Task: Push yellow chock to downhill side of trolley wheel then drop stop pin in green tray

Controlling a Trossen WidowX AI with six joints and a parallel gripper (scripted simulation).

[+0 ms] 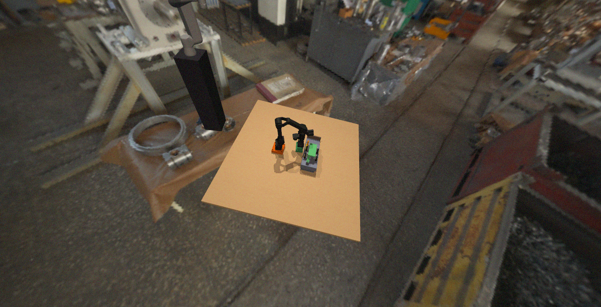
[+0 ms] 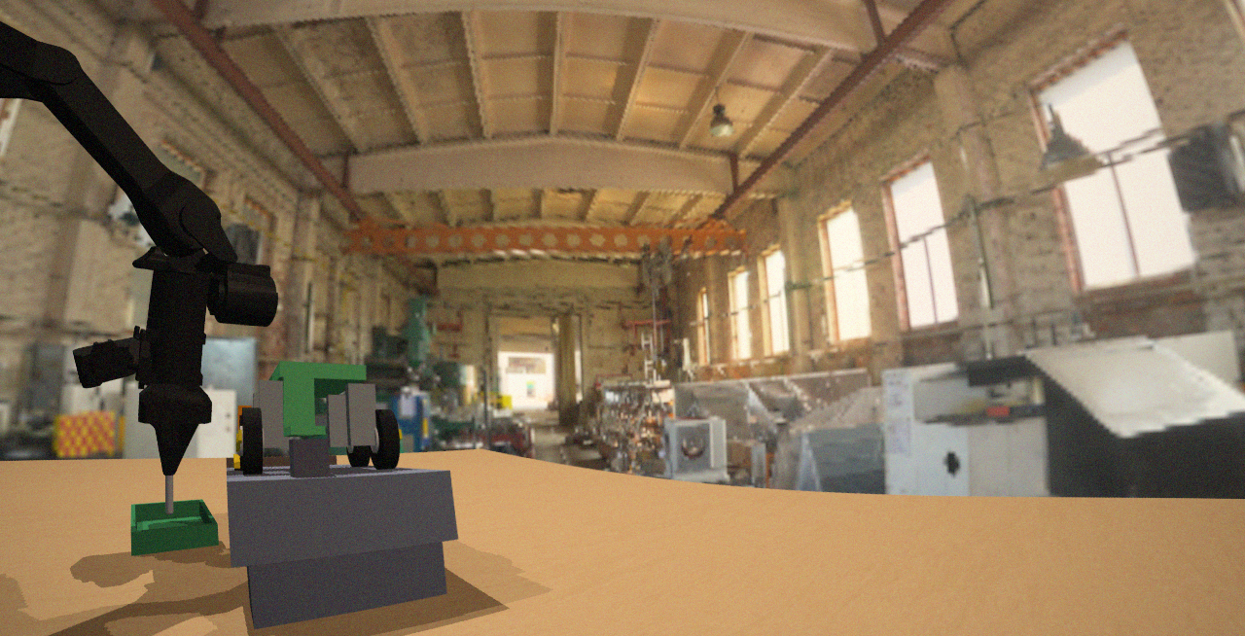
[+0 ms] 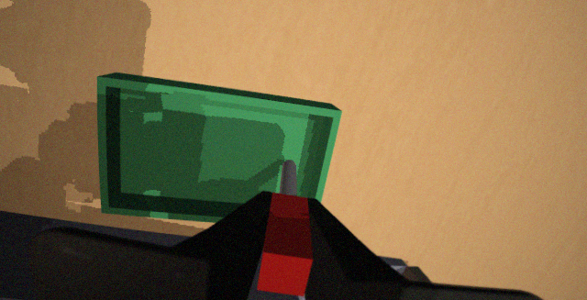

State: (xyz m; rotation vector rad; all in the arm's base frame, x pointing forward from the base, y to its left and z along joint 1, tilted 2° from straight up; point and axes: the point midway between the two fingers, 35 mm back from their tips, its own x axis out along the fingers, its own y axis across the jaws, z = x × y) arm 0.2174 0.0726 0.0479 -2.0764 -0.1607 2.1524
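My gripper tip is 6 cm above the green tray and 3 cm to the left of it. Also, from my gripper tip: ramp (15 cm to the right, 11 cm ahead, 1 cm below); yellow chock (7 cm ahead, 5 cm to the right, 3 cm above); stop pin (right at my gripper tip).
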